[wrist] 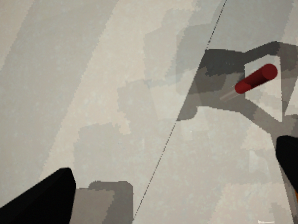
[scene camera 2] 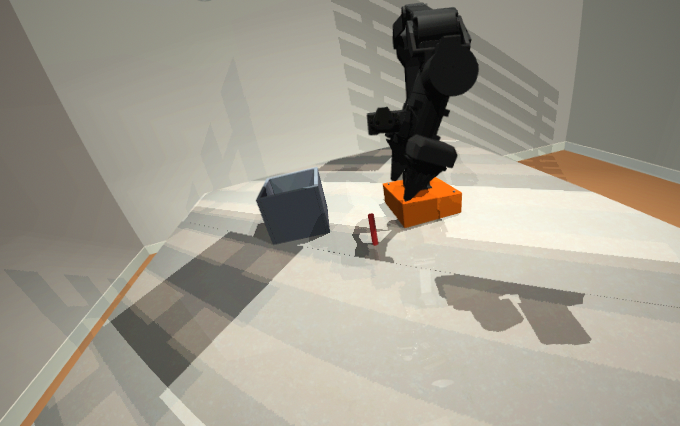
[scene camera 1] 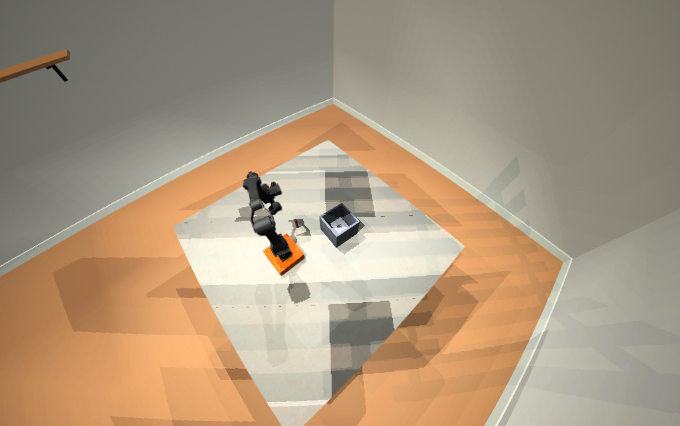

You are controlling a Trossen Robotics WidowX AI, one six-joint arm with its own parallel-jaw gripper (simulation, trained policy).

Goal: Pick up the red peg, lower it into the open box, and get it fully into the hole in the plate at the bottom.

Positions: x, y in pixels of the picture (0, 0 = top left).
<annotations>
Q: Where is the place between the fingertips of my gripper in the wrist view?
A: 175, 162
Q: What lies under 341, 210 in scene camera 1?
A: A grey box.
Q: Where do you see a grey box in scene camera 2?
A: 293, 206
</annotations>
